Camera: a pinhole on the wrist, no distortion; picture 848 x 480 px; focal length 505.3 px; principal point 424.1 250.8 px. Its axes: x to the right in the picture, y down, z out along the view. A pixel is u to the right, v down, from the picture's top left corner.
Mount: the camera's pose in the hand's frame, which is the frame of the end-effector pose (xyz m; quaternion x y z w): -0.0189 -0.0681 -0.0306 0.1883 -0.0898 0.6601 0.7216
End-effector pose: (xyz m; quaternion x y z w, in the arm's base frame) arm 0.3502 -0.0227 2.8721 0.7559 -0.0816 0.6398 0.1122
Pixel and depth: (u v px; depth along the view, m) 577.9 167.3 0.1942
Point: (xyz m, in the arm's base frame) 0.5375 0.0211 2.8824
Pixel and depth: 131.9 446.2 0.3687
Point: 0.6680 0.2911 2.6698
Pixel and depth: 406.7 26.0 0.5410
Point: 0.8782 0.1663 3.0632
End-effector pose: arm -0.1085 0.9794 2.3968 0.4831 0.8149 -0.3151 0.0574
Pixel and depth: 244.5 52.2 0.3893
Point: -0.5399 0.8409 2.2971
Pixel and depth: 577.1 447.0 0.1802
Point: -0.1810 0.8118 2.3281
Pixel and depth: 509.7 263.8 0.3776
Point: -0.3212 0.7515 2.1888
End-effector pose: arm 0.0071 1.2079 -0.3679 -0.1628 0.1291 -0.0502 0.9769
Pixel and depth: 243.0 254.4 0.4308
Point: 0.0793 0.9432 0.0328
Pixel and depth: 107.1 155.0 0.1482
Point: 0.0281 1.0249 -0.2416
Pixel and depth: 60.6 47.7 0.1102
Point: 0.0335 1.0383 -0.2826
